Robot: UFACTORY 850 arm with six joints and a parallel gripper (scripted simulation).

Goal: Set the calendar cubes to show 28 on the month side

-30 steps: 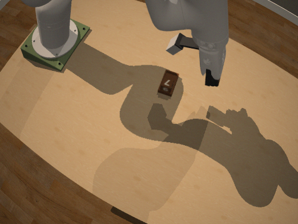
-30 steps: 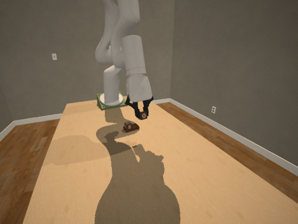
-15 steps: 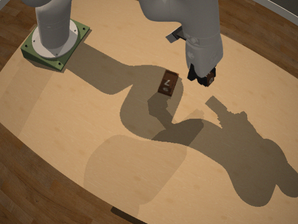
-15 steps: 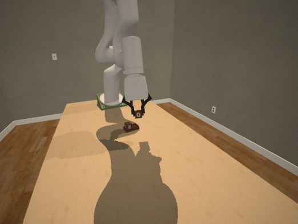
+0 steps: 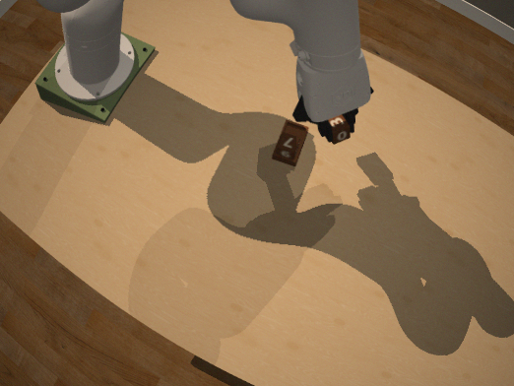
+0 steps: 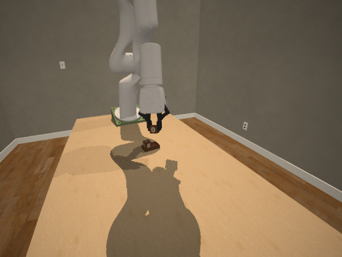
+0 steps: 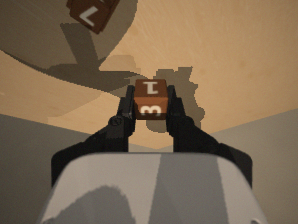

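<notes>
The tray lies 70 mm behind my hand and 130 mm below it.
</notes>
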